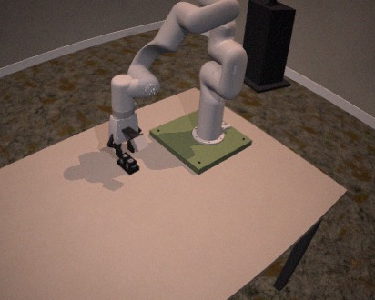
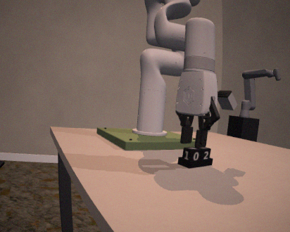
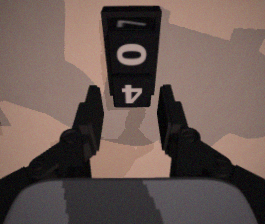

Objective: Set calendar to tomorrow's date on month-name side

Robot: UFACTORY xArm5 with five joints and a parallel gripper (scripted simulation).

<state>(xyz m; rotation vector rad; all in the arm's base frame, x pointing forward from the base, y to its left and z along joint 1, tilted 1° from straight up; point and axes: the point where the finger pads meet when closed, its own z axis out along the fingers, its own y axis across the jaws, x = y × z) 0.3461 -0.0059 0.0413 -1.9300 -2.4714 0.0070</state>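
The black calendar tray lies 60 mm below my hand and 20 mm to the left of it.
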